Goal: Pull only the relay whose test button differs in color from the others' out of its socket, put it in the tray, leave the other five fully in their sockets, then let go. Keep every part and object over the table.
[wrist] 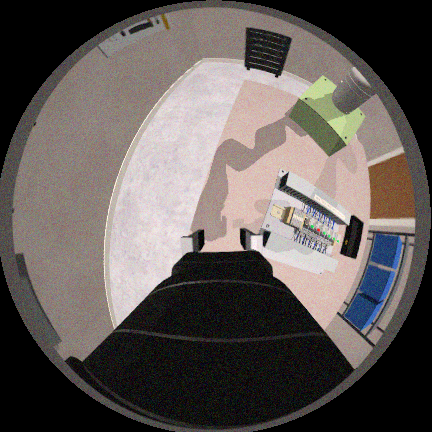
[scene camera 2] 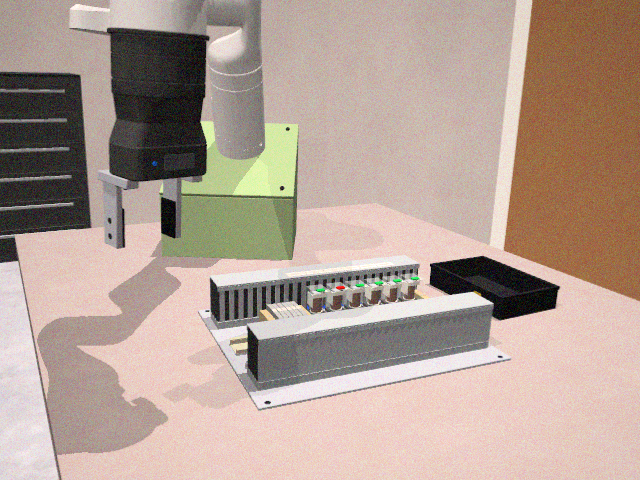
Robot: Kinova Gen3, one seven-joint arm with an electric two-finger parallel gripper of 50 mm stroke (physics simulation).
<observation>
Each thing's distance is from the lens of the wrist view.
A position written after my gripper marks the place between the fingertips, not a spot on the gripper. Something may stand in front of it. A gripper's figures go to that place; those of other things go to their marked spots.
my gripper point(wrist: 221, 236): 18 cm
white panel point(wrist: 278, 197): 39 cm
</observation>
